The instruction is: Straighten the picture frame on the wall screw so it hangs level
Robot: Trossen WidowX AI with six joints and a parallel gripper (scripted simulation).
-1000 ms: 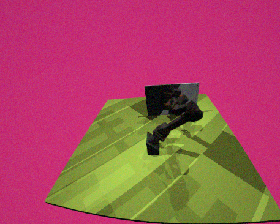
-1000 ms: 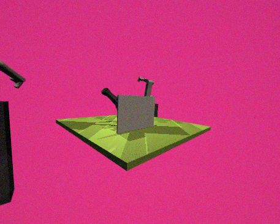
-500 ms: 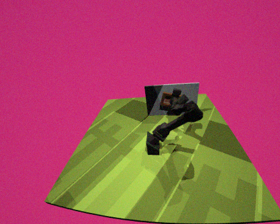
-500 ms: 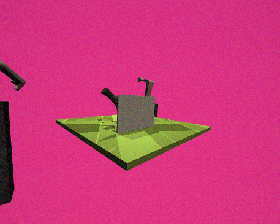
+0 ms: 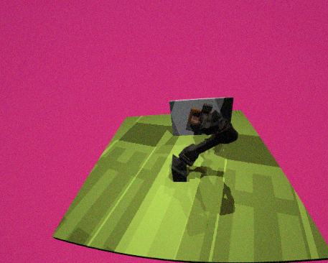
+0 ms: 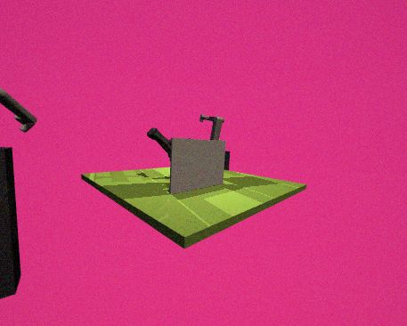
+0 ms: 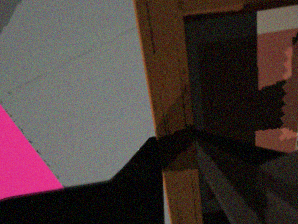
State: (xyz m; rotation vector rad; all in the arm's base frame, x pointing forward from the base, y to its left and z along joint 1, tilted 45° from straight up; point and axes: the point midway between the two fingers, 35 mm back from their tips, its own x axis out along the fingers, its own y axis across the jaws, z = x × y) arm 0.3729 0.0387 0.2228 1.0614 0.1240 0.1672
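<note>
Right now the picture frame is 5 cm below my gripper tip and 2 cm to the left of it. The rest, counted from my gripper tip: grey wall panel 7 cm below, 2 cm ahead, 1 cm to the left.
</note>
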